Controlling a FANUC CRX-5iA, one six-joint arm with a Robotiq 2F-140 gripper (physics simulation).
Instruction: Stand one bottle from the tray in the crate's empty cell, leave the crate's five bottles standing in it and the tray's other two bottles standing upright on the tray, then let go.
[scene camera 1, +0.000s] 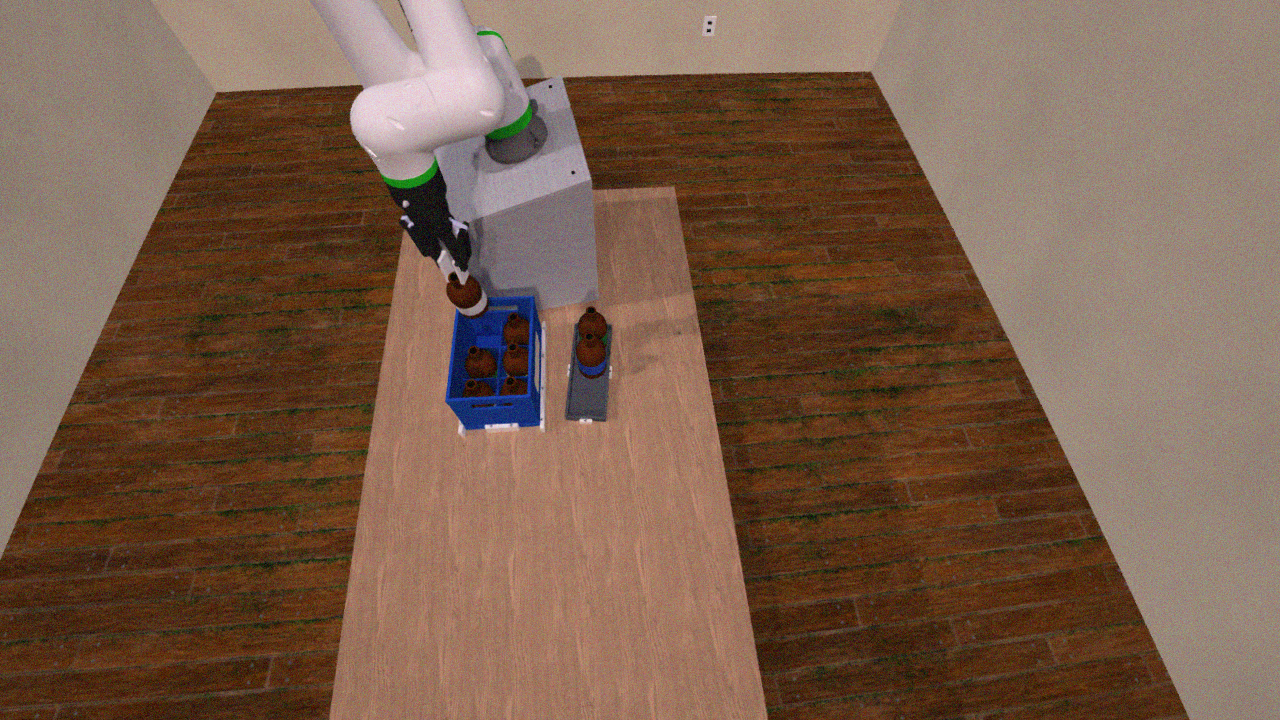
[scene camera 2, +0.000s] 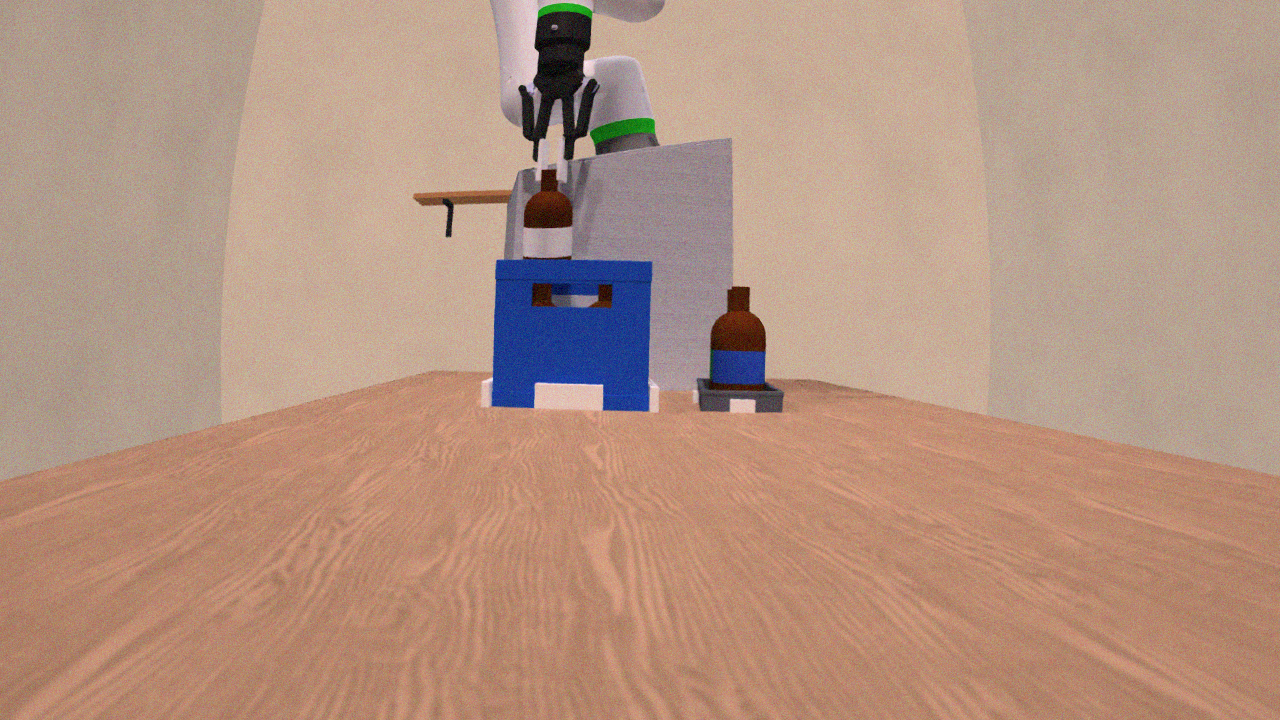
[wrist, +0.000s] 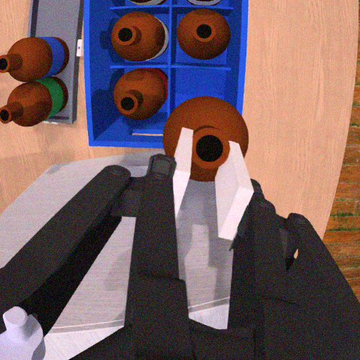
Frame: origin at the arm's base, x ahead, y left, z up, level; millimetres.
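Where they show: gripper, between the fingertips: (scene camera 1: 458, 278) (scene camera 2: 551, 182); arm's base, origin of its link: (scene camera 1: 517, 140).
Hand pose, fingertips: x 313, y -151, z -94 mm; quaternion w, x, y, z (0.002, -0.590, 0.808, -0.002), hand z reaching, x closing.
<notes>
Each offset is from my fingertips to the centre of the thing. "spot": to the spot under its first point.
My gripper (scene camera 1: 456, 271) (scene camera 2: 551, 168) (wrist: 204, 154) is shut on the neck of a brown white-labelled bottle @[dx -6, dy -1, dz -58 mm] (scene camera 1: 463, 293) (scene camera 2: 547, 211) (wrist: 205, 112). The bottle hangs upright at the blue crate's @[dx +92, dy +42, dz -229 mm] (scene camera 1: 501, 414) (scene camera 2: 572, 344) (wrist: 102, 138) back left corner; its foot is hidden behind the rim in scene camera 2. The empty cell @[spot: dx -40, dy +7, dz -276 mm] (scene camera 1: 489, 329) (wrist: 202, 82) is the back left one, partly covered by the bottle in the wrist view. Five brown bottles stand in the other cells. A blue-labelled bottle @[dx +86, dy +270, dz -235 mm] (scene camera 1: 590, 351) (scene camera 2: 738, 333) (wrist: 30, 59) and a green-labelled bottle @[dx +12, dy +281, dz -235 mm] (scene camera 1: 591, 321) (wrist: 30, 104) stand upright on the tray.
The dark grey tray @[dx +101, dy +262, dz -304 mm] (scene camera 1: 586, 402) (scene camera 2: 771, 402) (wrist: 56, 15) lies right of the crate in scene camera 1. White brackets sit around the crate's foot. The grey robot pedestal (scene camera 1: 537, 241) (scene camera 2: 680, 241) stands close behind the crate. A wooden shelf (scene camera 2: 460, 197) shows behind at left.
</notes>
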